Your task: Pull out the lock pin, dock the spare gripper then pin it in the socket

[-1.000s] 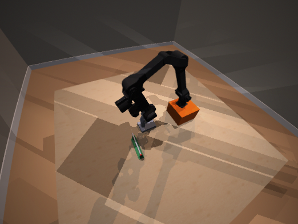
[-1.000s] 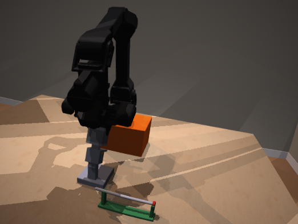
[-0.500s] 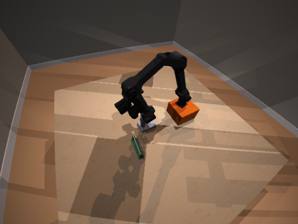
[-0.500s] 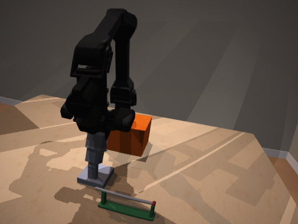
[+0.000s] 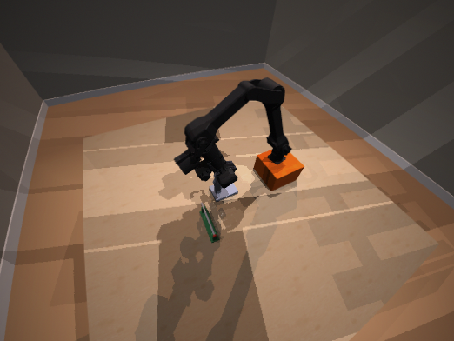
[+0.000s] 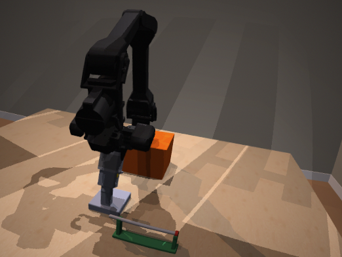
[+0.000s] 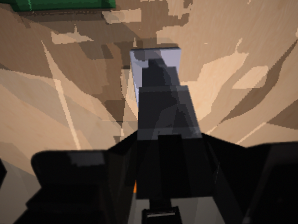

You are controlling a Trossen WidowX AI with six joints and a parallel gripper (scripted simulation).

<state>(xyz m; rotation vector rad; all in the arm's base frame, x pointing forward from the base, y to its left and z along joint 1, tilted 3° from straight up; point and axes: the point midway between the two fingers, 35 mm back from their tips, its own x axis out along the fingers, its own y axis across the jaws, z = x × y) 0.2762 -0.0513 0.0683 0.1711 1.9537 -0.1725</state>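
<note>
The spare gripper lies 10 mm ahead of my gripper tip. Round my gripper tip: socket: 10 mm ahead, 80 mm below; green rack: 150 mm ahead, 90 mm to the left, 100 mm below.
</note>
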